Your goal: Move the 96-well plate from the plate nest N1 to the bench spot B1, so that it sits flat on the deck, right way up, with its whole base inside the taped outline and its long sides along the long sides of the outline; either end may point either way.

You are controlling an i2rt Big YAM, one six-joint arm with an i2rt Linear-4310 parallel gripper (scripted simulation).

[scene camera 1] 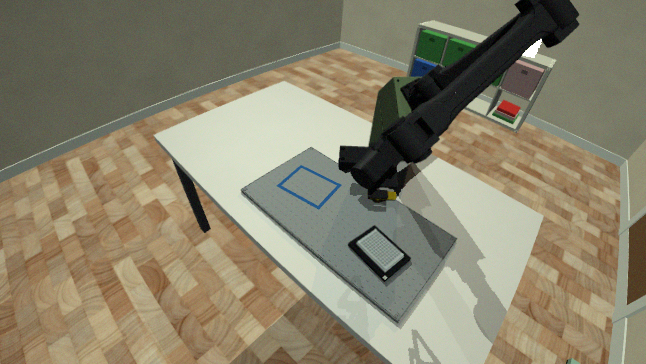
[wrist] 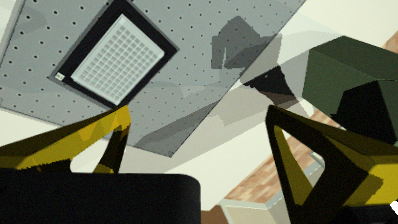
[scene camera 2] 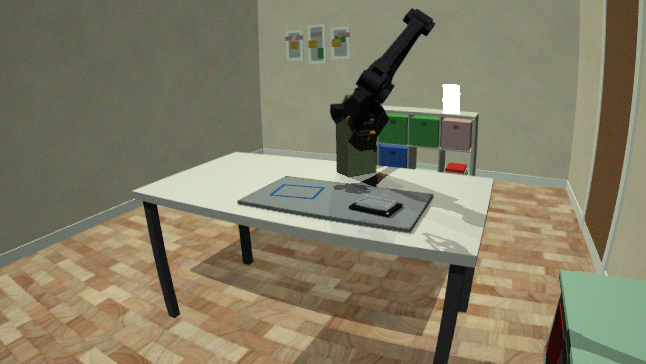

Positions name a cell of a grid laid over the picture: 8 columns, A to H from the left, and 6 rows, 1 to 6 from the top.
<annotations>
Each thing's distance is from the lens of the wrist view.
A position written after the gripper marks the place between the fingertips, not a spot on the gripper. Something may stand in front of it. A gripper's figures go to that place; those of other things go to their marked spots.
gripper (wrist: D4): 13 cm
96-well plate (wrist: C2): 32 cm
</annotations>
